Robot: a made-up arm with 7 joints.
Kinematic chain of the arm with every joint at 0, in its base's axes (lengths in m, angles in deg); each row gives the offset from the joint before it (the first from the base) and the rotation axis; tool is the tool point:
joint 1: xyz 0 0.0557 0 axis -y
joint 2: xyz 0 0.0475 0 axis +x
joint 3: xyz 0 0 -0.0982 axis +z
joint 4: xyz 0 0 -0.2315 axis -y
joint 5: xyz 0 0 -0.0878 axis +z
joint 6: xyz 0 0 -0.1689 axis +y
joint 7: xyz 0 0 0 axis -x
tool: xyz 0 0 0
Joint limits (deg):
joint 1: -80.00..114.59
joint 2: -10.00..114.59
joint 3: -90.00..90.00
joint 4: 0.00..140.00
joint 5: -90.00..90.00
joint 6: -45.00..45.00
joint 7: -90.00..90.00
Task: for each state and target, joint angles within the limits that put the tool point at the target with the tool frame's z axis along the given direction. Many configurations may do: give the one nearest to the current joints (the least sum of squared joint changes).
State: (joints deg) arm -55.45 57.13 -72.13 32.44 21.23 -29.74 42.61
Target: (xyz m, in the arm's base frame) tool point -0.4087 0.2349 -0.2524 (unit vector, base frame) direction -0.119 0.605 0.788
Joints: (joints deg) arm -75.76 38.32 -51.44 64.27 46.49 -45.00 16.67
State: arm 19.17 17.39 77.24 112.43 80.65 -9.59 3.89
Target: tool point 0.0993 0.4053 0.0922 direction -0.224 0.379 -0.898
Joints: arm 13.68 60.72 60.06 112.57 76.04 0.30 25.51
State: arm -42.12 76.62 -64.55 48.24 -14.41 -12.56 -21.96
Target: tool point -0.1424 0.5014 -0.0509 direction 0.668 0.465 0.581
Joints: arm -70.33 106.23 -90.00 87.69 -20.97 -40.49 -33.54
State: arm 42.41 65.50 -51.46 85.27 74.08 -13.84 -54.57
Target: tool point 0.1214 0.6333 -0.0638 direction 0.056 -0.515 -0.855
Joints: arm 30.40 94.40 -65.21 42.29 50.63 -17.01 -84.63
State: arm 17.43 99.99 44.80 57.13 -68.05 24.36 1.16
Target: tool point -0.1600 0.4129 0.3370 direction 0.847 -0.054 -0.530
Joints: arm 41.30 111.97 64.76 69.06 -70.60 39.99 -4.16
